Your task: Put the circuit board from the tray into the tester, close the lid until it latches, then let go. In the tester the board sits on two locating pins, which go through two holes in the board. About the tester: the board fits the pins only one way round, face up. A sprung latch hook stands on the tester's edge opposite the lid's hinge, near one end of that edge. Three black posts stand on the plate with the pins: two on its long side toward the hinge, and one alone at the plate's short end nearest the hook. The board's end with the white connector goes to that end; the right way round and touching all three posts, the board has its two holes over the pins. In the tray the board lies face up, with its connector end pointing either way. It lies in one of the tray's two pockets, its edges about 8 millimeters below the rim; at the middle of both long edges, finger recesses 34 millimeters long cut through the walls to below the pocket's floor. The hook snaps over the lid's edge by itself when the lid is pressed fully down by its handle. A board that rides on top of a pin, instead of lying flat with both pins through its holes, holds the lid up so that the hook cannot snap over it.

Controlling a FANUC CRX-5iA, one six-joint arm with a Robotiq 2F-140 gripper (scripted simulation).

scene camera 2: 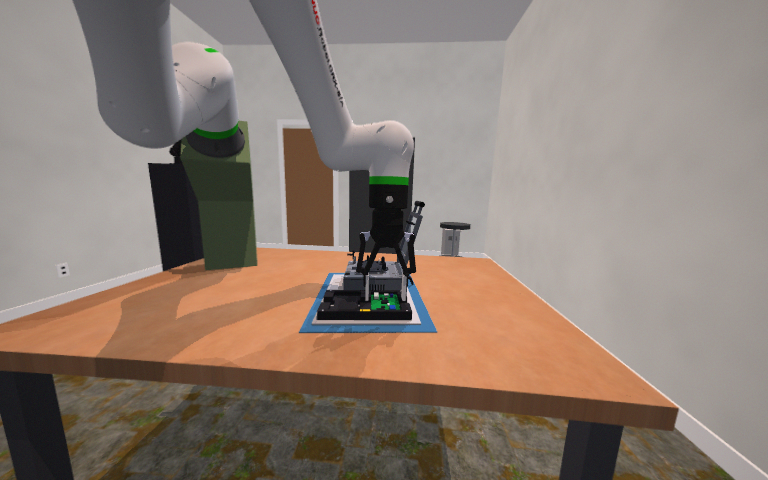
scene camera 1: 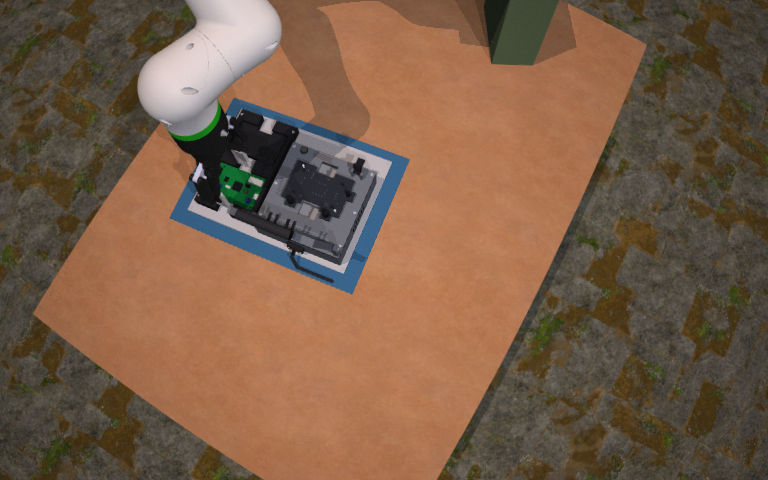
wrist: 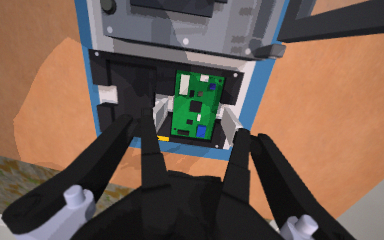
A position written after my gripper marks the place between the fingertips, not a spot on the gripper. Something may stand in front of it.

In view: my gripper [scene camera 2: 385, 298], a tester lid [scene camera 1: 276, 228] and a pin plate [scene camera 1: 305, 183].
My gripper is seen too in scene camera 1 [scene camera 1: 234, 183] and in the wrist view [wrist: 195, 111].
